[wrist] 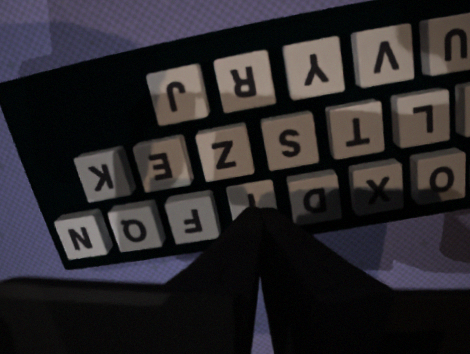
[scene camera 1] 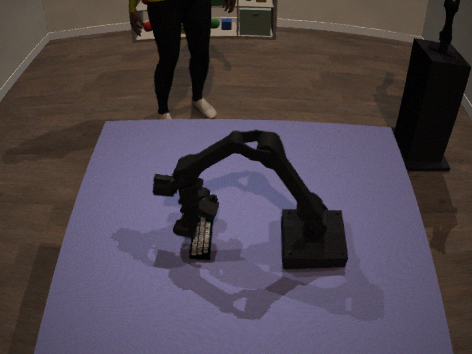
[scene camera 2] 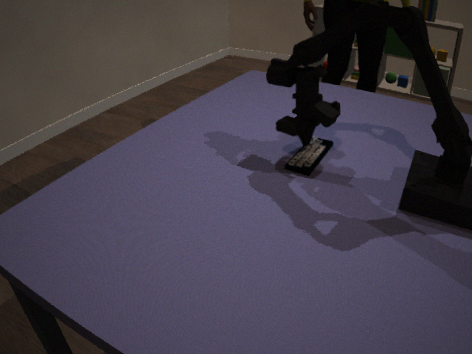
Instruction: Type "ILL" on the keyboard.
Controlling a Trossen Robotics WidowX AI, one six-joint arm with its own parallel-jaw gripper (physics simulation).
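Places are measured from the arm's base along level axes (x ahead, y left, z up), in metres.
Pixels of known places: gripper, fingertip midpoint: (wrist: 258, 221) (scene camera 1: 195, 227) (scene camera 2: 305, 146); arm's base, link origin: (scene camera 1: 313, 234) (scene camera 2: 449, 179).
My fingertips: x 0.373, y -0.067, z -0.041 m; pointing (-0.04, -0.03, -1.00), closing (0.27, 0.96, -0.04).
Observation:
For each thing: its top centre in the pictures, then the offset to it from my fingertips. Level surfaces: height alone.
- small black keyboard, top centre: (wrist: 340, 134) (scene camera 2: 310, 150) (scene camera 1: 201, 233) 0.023 m back, 0.027 m left, 0.005 m up
- F, top centre: (wrist: 192, 221) 0.007 m back, 0.018 m right, 0.005 m up
- D, top centre: (wrist: 315, 201) 0.005 m back, 0.017 m left, 0.005 m up
- L key, top centre: (wrist: 424, 119) 0.021 m back, 0.049 m left, 0.005 m up
- X key, top centre: (wrist: 378, 190) 0.004 m back, 0.035 m left, 0.005 m up
- O key, top centre: (wrist: 441, 179) 0.004 m back, 0.053 m left, 0.005 m up
- table, surface height: 0.011 m down
A small black keyboard (scene camera 1: 201, 245) (scene camera 2: 311, 156) (wrist: 85, 112) with pale keys lies on the purple table, its letters upside down in the wrist view. My gripper (scene camera 2: 306, 142) (wrist: 258, 221) is shut with nothing between its fingers and points down over the keyboard. In the wrist view its tips cover the lower part of a key (wrist: 256, 191) between F (wrist: 192, 218) and D (wrist: 315, 198); a vertical stroke shows on it, the rest is hidden. Whether the tips touch it I cannot tell. The L key (wrist: 421, 120) is in the middle row, up and to the right of the tips.
The X key (wrist: 377, 189) and O key (wrist: 438, 178) are right of D in the same row. The arm's dark base (scene camera 1: 314, 245) (scene camera 2: 435, 195) stands on the table (scene camera 1: 125, 310) (scene camera 2: 150, 260) to the right of the keyboard. A person (scene camera 1: 181, 55) stands beyond the far edge.

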